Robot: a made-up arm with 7 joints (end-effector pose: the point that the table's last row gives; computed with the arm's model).
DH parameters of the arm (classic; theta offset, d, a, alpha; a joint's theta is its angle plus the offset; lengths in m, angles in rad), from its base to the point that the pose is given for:
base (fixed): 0 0.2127 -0.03 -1.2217
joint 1: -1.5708 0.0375 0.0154 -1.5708
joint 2: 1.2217 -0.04 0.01 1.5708
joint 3: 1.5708 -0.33 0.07 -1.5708
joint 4: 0 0.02 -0.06 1.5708
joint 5: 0 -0.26 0.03 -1.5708
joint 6: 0 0 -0.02 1.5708
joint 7: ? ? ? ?
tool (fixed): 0.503 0.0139 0 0
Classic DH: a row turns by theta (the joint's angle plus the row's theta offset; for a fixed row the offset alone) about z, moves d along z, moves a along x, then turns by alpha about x.
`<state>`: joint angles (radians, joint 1 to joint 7).
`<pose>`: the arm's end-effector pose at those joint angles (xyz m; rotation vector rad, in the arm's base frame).
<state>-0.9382 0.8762 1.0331 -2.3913 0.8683 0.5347 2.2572</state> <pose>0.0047 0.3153 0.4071 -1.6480 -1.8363 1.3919</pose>
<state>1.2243 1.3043 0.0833 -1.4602 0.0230 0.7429 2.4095</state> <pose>-0.0903 0.5008 0.0323 2.2533 -0.3422 0.8255</pose>
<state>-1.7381 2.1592 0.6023 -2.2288 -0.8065 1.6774 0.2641</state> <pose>-0.2976 0.1604 0.4583 -1.3412 -0.0875 -1.6715</pose>
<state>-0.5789 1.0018 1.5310 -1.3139 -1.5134 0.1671 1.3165</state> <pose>0.0466 0.5918 0.2792 -2.3354 0.7671 -0.9675</pose>
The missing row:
joint 7: -1.1304 -0.0356 0.0271 1.1608
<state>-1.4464 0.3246 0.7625 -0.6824 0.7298 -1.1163 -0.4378</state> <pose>0.5411 0.1779 0.3338 -1.3166 1.3429 -1.9154</pose>
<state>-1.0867 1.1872 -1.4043 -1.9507 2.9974 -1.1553 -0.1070</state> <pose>0.4283 0.0724 0.0773 0.7697 -1.4376 1.2959</pose>
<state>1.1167 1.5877 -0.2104 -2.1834 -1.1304 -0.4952 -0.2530</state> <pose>-0.0263 0.3198 -0.0356 0.8421 1.7618 1.7687</pose>
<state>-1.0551 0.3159 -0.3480 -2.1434 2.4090 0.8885 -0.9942</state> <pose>0.2689 -0.0964 0.2925 1.8698 2.4082 0.2529</pose>
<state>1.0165 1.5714 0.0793 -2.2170 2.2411 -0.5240 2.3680</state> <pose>0.1284 0.3626 0.0524 -0.2464 0.5157 2.3024</pose>
